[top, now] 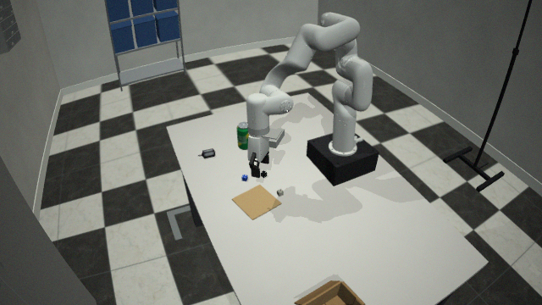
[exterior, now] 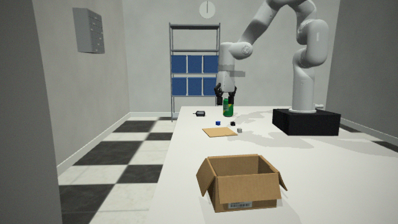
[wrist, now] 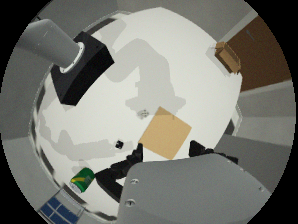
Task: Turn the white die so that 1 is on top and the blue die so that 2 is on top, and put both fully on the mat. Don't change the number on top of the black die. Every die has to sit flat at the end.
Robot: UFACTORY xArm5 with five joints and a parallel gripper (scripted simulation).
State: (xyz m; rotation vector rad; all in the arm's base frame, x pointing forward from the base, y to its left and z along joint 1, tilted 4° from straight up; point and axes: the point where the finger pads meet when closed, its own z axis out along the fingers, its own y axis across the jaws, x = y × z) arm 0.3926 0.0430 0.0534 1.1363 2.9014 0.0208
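Now: hand 140 mm above the white die, 70 mm past it and 20 mm to the right of it. Round my hand: blue die (140 mm below, 120 mm to the right, 30 mm ahead); then tan mat (140 mm below, 30 mm ahead, 20 mm to the left); then black die (140 mm below, 110 mm to the right, 60 mm behind).
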